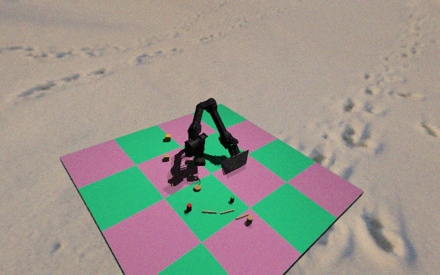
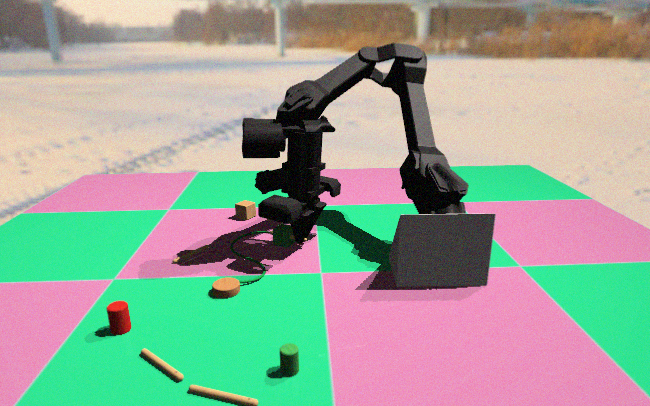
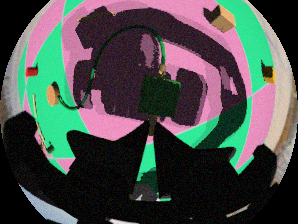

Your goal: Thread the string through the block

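Now: the green block 30 mm ahead of my gripper tip, 20 mm to the right of it and 10 mm above it. Also, from my gripper tip: tan wooden block: 170 mm to the right, 100 mm ahead, 10 mm above; then thin wooden stick: 30 mm ahead, 20 mm to the right, 10 mm above; then round wooden button: 140 mm to the left, 120 mm ahead.
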